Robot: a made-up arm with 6 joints.
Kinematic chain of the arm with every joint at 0, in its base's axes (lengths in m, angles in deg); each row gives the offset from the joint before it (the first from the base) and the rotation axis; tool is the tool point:
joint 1: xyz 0 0 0.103 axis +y
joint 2: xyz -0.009 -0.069 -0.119 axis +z
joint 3: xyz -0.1 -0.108 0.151 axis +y
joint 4: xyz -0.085 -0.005 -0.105 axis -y
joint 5: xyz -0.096 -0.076 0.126 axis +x
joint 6: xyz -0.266 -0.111 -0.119 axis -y
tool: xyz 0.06 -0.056 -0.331
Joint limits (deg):
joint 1: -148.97..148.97
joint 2: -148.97..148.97
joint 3: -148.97..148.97
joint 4: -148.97..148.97
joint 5: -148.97..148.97
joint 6: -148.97..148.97
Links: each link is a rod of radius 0.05 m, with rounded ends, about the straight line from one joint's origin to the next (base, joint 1, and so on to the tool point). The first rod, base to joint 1, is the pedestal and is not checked.
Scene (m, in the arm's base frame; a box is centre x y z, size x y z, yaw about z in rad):
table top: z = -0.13
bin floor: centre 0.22 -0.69 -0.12 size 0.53 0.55 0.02 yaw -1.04
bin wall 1: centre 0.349 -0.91 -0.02 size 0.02 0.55 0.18 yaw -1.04
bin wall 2: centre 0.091 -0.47 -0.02 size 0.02 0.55 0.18 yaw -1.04
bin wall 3: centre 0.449 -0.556 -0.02 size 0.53 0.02 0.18 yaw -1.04
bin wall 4: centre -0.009 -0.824 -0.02 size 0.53 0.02 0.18 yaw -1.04
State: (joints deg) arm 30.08 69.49 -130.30 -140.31 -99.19 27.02
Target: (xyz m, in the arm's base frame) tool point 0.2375 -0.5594 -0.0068
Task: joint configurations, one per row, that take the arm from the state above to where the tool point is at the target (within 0.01 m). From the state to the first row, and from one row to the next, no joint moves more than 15 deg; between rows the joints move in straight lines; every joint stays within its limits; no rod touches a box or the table.
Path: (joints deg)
1: 29.76 58.01 -131.49 -137.73 -91.56 32.89
2: 29.44 46.54 -132.68 -135.15 -83.94 38.77
3: 29.12 35.06 -133.86 -132.58 -76.31 44.64
4: 28.79 23.59 -135.05 -130.00 -68.68 50.52
5: 35.52 29.07 -132.02 -129.55 -59.72 45.65
6: 42.25 34.56 -128.99 -129.09 -50.75 40.78

